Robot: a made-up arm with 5 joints.
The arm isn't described. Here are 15 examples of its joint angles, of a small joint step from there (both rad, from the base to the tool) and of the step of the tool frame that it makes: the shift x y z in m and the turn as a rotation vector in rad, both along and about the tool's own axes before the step.
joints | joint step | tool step
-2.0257 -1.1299 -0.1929 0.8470 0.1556 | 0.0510 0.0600 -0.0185 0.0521 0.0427 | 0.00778 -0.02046 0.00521 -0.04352 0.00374 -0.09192
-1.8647 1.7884 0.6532 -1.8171 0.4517 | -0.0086 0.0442 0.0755 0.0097 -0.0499 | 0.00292 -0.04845 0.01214 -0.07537 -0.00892 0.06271
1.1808 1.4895 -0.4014 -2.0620 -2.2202 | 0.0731 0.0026 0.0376 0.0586 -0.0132 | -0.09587 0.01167 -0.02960 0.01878 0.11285 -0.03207
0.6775 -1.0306 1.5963 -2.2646 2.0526 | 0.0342 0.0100 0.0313 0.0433 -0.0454 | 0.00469 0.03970 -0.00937 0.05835 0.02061 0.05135
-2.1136 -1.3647 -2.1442 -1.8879 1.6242 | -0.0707 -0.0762 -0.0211 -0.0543 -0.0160 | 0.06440 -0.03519 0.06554 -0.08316 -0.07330 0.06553
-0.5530 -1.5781 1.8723 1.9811 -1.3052 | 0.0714 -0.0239 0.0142 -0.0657 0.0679 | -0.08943 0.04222 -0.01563 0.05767 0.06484 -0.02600
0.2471 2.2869 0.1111 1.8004 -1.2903 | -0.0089 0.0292 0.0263 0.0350 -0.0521 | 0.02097 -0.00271 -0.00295 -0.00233 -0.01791 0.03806
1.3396 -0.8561 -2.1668 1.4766 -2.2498 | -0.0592 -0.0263 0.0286 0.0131 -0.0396 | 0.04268 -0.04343 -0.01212 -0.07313 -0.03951 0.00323
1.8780 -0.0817 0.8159 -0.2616 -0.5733 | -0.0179 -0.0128 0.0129 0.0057 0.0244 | -0.00935 -0.01716 -0.00925 -0.02146 0.01190 -0.01591
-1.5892 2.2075 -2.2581 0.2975 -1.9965 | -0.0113 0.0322 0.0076 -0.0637 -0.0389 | 0.00133 0.04414 0.01134 0.05627 0.00488 0.04525
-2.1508 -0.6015 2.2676 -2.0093 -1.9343 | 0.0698 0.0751 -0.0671 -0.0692 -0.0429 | 0.04191 0.02916 -0.00869 -0.05288 -0.06759 0.11073
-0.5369 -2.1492 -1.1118 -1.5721 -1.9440 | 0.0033 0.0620 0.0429 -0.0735 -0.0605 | 0.01815 0.08501 0.00189 0.10740 -0.00461 0.00316
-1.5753 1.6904 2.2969 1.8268 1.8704 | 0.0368 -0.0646 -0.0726 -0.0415 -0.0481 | 0.04392 -0.06513 0.02135 -0.07541 -0.04605 0.10292
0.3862 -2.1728 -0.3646 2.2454 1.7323 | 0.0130 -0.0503 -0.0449 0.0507 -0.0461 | 0.03307 0.07640 -0.00189 0.10612 -0.03579 0.07264
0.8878 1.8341 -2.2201 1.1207 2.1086 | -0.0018 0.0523 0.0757 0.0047 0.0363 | -0.04941 0.01505 0.00177 0.00381 0.05886 0.03461
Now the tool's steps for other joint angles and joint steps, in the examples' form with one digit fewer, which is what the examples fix.
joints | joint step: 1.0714 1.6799 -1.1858 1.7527 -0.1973 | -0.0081 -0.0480 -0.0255 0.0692 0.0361
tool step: 0.0373 -0.0464 0.0123 -0.0571 -0.0771 -0.0728
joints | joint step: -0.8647 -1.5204 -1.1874 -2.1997 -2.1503 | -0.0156 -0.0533 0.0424 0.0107 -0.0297
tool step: -0.0628 0.0089 -0.0010 0.0158 0.0806 0.0355
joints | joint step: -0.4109 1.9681 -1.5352 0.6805 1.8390 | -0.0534 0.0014 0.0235 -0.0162 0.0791
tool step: -0.0067 -0.0375 0.0167 -0.0303 -0.0268 -0.0990
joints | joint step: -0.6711 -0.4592 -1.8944 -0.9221 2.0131 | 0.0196 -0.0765 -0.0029 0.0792 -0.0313
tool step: -0.0409 0.0276 -0.0224 0.0134 0.0633 0.0752
